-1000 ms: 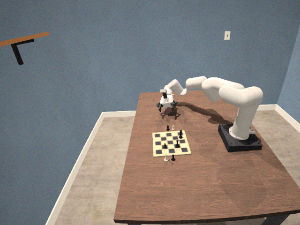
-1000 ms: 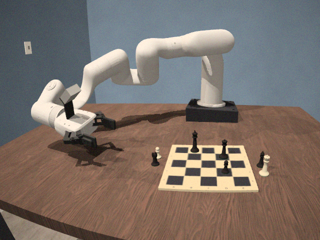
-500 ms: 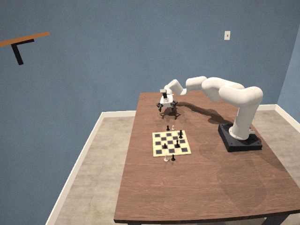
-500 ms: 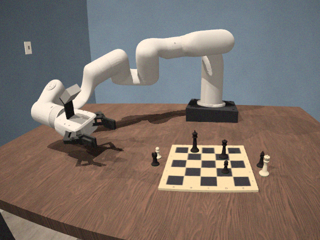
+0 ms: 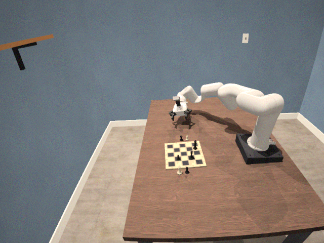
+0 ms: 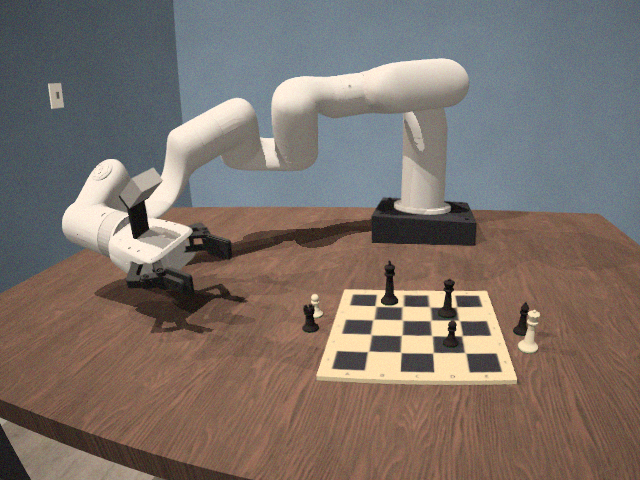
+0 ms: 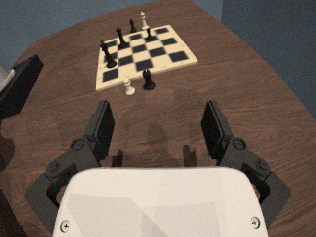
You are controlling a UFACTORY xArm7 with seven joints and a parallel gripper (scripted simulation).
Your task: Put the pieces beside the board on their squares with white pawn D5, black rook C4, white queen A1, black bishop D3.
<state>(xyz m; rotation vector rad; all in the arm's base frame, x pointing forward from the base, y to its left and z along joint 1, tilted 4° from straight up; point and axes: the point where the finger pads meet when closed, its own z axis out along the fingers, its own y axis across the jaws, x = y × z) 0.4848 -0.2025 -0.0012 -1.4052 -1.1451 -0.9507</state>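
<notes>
Right now the white pawn is 13 cm to the left of my hand, 7 cm below it and 6 cm behind it. Round my hand: white queen (42 cm to the left, 6 cm below, 5 cm behind); then black pawn (32 cm to the left, 7 cm below, 3 cm behind); then chessboard (27 cm to the left, 8 cm below, 5 cm behind).
</notes>
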